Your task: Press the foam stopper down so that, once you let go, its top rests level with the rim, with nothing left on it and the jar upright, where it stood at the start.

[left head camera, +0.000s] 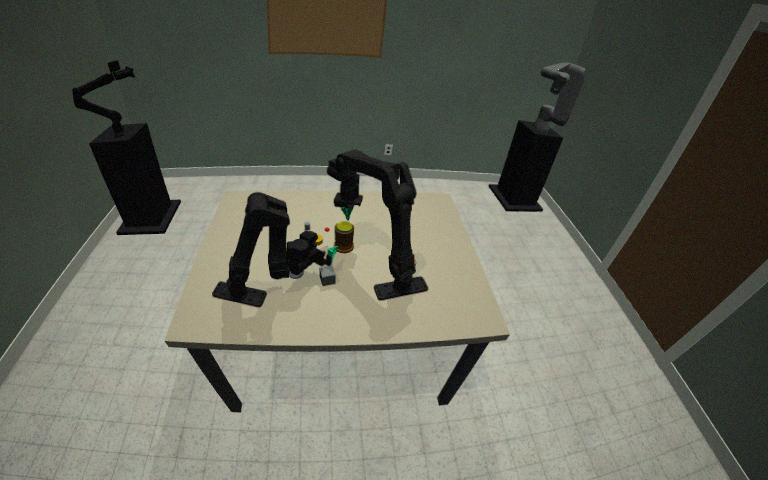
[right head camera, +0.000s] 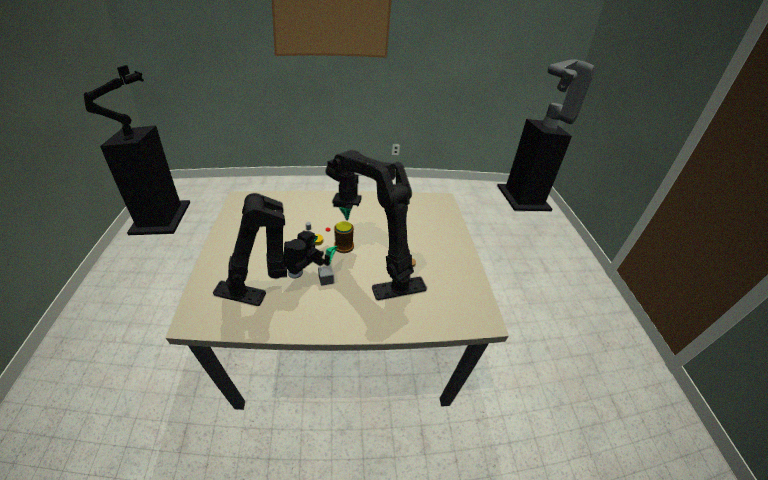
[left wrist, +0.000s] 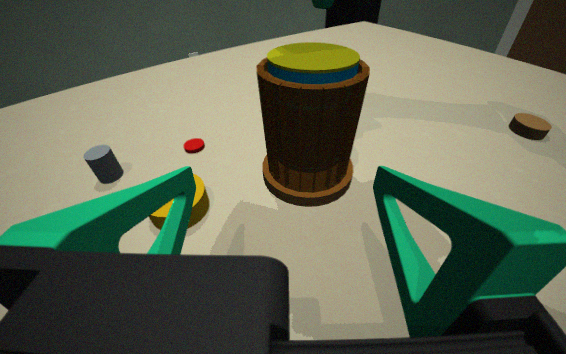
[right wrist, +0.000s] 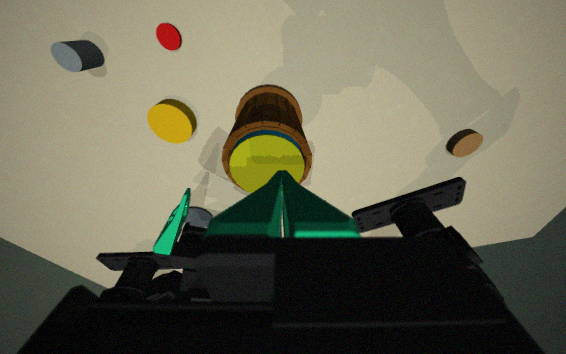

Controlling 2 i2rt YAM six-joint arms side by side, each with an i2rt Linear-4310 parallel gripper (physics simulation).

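The brown wooden jar (left head camera: 344, 238) (right head camera: 344, 239) (left wrist: 311, 125) (right wrist: 269, 106) stands upright on the table. The foam stopper (left head camera: 343, 226) (right head camera: 343, 226) (left wrist: 313, 56) (right wrist: 267, 159), yellow-green on top with a blue side, sits in its mouth. In the left wrist view its top stands above the rim, with a band of blue side showing. My right gripper (left head camera: 347, 218) (right head camera: 347, 218) (right wrist: 282, 178) is shut and empty, pointing down above the stopper, apart from it. My left gripper (left wrist: 284, 176) is open and empty, low in front of the jar, not touching it.
A yellow disc (left wrist: 200, 200) (right wrist: 171, 121), a red disc (left wrist: 194, 145) (right wrist: 168, 36) and a grey cylinder (left wrist: 103, 164) (right wrist: 77, 55) lie or stand beside the jar. A tan disc (left wrist: 530, 126) (right wrist: 465, 143) lies on its other side. A grey block (left head camera: 327, 276) (right head camera: 325, 276) is near the left gripper.
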